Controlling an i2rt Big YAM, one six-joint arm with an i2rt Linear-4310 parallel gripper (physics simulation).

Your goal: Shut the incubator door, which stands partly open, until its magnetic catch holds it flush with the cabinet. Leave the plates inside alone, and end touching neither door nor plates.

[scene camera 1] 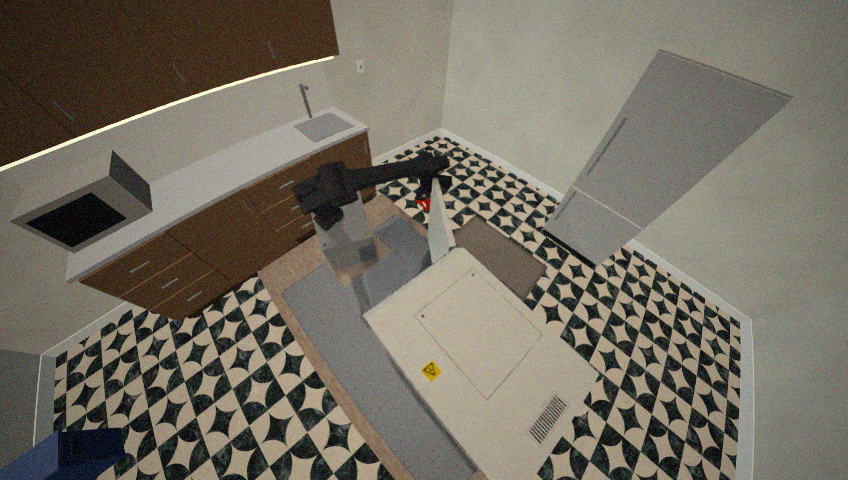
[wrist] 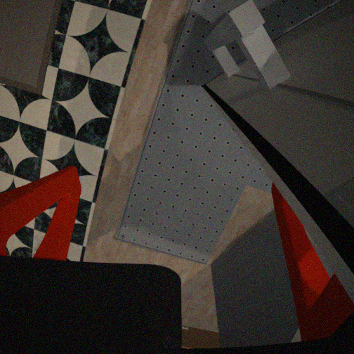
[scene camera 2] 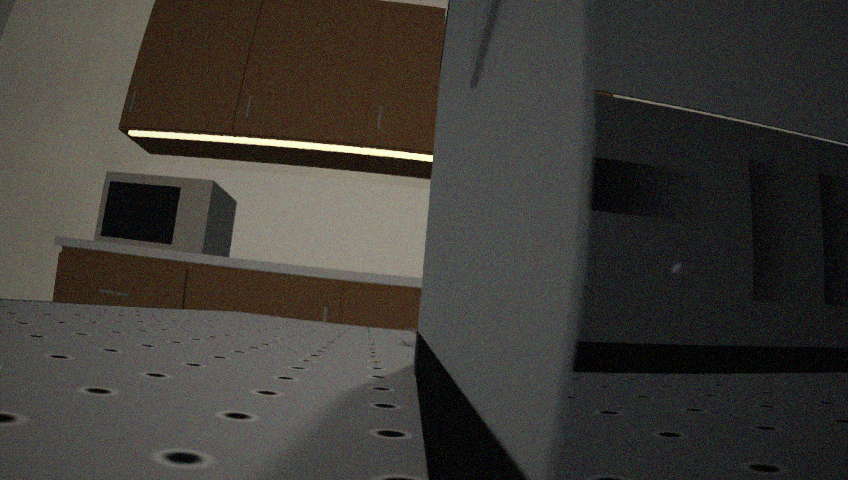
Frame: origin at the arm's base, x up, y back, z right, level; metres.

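Where they show: gripper, between the fingertips: (scene camera 2: 795,104).
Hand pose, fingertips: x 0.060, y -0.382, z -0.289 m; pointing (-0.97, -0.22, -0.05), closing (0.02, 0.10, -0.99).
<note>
After its pixels a point has its place.
The incubator cabinet (scene camera 1: 476,339) @(y -0.784, x 0.267, z 0.200 m) is a cream box on the bench. Its white door (scene camera 1: 439,223) @(y -0.513, x 0.174, z -0.117 m) stands well open, swung out from the cabinet's far corner, not flush. My gripper (scene camera 1: 423,204) @(y -0.382, x 0.060, z -0.289 m) (wrist: 175,177) is open and empty at the door's free end, low beside it; the arm's dark wrist reaches over that end. In the wrist view the right red finger lies close along a grey panel (wrist: 312,150) with a black strip, apparently the door; contact cannot be told. The plates inside do not show.
The grey perforated board (scene camera 1: 333,333) @(y -0.285, x -0.283, z 0.370 m) (scene camera 2: 238,386) @(y -0.621, x -0.283, z 0.362 m) (wrist: 180,165) lies on the wooden bench. The arm's base (scene camera 1: 345,234) @(y -0.095, x -0.065, z 0.007 m) stands left of the door. A brown mat (scene camera 1: 499,255) (wrist: 25,40) lies on the floor beyond. A microwave (scene camera 1: 89,202) (scene camera 2: 160,208) stands on the kitchen counter; a fridge (scene camera 1: 672,142) is at right.
</note>
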